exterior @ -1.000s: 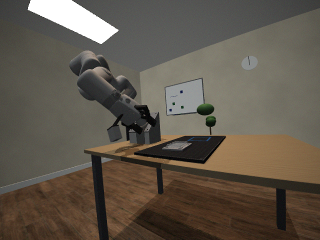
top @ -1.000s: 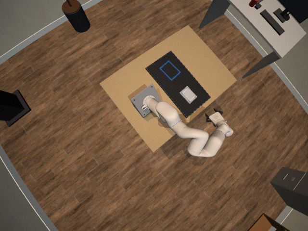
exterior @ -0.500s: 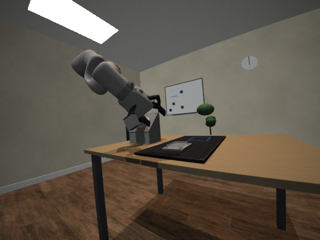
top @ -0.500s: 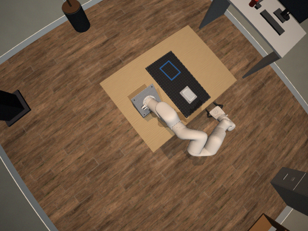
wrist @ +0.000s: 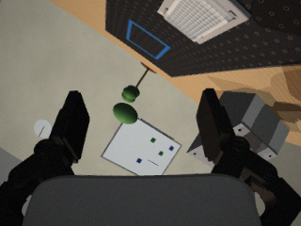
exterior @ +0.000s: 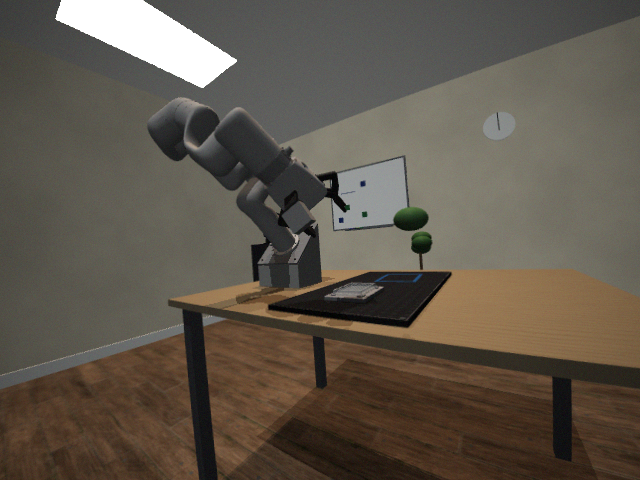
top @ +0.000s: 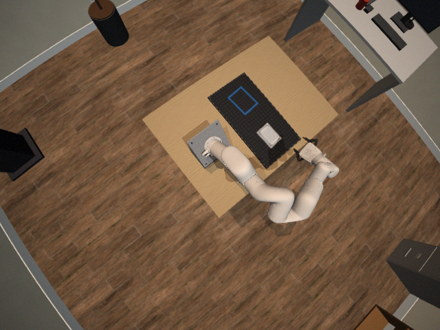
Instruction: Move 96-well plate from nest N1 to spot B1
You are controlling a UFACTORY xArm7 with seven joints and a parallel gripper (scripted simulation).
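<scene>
Right now my hand is 19 cm above the white 96-well plate, 17 cm to the right of it and 2 cm past it. Also, from my hand: grey plate nest N1: 21 cm below, 17 cm to the left, 2 cm behind.
</scene>
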